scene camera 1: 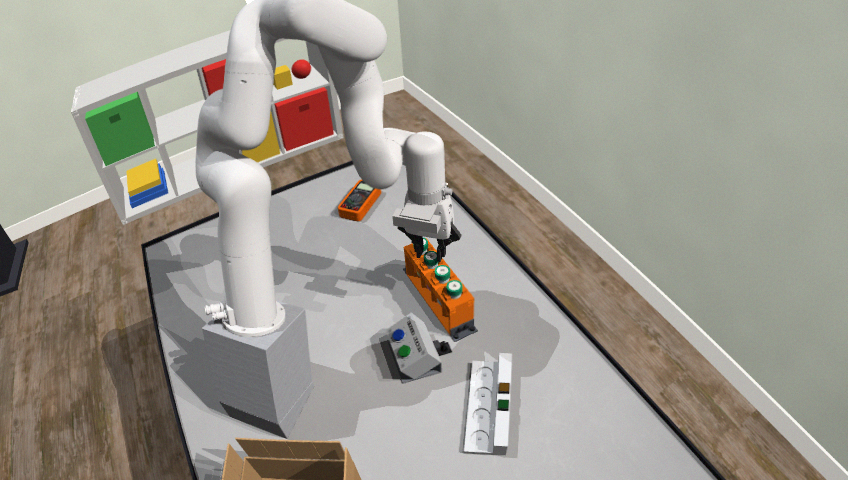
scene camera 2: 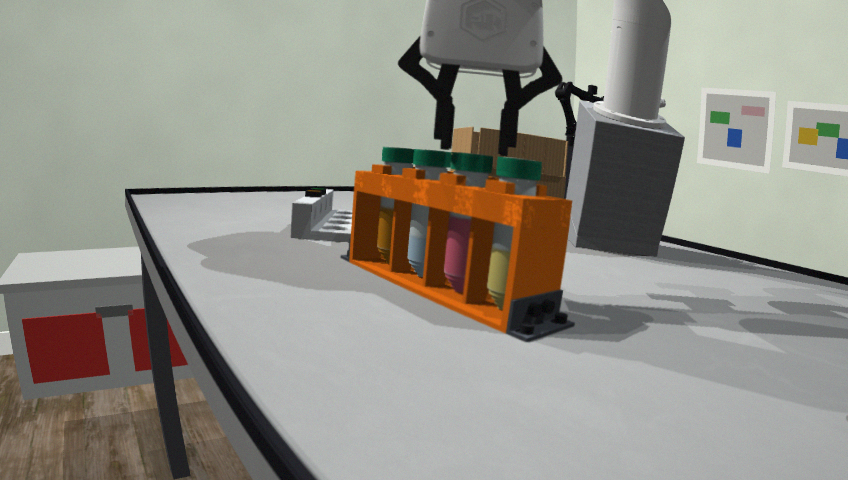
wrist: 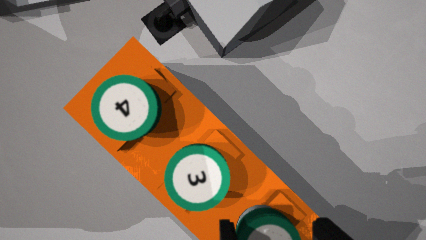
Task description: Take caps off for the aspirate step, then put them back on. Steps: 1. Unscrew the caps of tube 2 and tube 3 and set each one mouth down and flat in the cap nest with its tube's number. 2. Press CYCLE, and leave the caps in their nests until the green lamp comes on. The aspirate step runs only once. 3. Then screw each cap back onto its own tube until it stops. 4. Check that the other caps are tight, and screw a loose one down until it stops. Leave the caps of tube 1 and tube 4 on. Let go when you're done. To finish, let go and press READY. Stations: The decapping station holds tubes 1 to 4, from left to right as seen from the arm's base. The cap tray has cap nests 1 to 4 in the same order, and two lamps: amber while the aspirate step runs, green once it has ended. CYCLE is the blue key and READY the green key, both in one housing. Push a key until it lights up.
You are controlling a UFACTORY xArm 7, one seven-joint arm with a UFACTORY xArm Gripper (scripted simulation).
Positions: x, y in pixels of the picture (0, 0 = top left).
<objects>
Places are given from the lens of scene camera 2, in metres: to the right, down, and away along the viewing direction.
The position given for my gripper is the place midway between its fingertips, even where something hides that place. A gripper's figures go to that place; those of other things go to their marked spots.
my gripper [scene camera 2: 474, 152]: 0.04, -0.07, 0.39
cardboard box [scene camera 2: 551, 152]: 0.26, -0.17, 0.92
cap 2 [scene camera 2: 471, 162]: 0.04, -0.06, 0.37
cap 1 [scene camera 2: 519, 168]: 0.07, -0.05, 0.33
The marked spots on the cap 1 and the cardboard box are 0.62 m apart.
</objects>
